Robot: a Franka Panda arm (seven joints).
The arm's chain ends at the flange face. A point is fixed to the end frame.
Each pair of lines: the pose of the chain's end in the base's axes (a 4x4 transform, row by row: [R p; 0 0 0 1], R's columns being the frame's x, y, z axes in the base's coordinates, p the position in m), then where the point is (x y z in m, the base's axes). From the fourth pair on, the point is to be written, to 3 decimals.
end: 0.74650 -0.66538 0.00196 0.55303; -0.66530 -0.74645 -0.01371 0.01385; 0.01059 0.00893 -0.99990 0.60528; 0 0 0 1
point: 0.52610 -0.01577 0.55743
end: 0.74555 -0.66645 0.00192 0.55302; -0.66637 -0.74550 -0.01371 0.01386; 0.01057 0.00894 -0.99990 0.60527; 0 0 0 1
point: 0.52605 -0.01572 0.55742
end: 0.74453 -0.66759 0.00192 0.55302; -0.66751 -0.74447 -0.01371 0.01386; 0.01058 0.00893 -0.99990 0.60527; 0 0 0 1
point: 0.52601 -0.01568 0.55742
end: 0.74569 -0.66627 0.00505 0.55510; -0.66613 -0.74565 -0.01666 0.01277; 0.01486 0.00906 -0.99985 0.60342; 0 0 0 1
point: 0.528 -0.017 0.556
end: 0.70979 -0.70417 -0.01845 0.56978; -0.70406 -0.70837 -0.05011 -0.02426; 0.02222 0.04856 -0.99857 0.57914; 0 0 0 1
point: 0.540 -0.054 0.533
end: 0.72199 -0.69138 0.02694 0.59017; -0.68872 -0.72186 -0.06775 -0.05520; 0.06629 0.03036 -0.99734 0.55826; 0 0 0 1
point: 0.563 -0.086 0.511
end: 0.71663 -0.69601 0.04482 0.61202; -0.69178 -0.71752 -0.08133 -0.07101; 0.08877 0.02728 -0.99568 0.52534; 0 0 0 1
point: 0.586 -0.103 0.478
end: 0.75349 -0.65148 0.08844 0.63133; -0.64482 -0.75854 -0.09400 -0.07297; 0.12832 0.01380 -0.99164 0.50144; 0 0 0 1
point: 0.609 -0.107 0.454
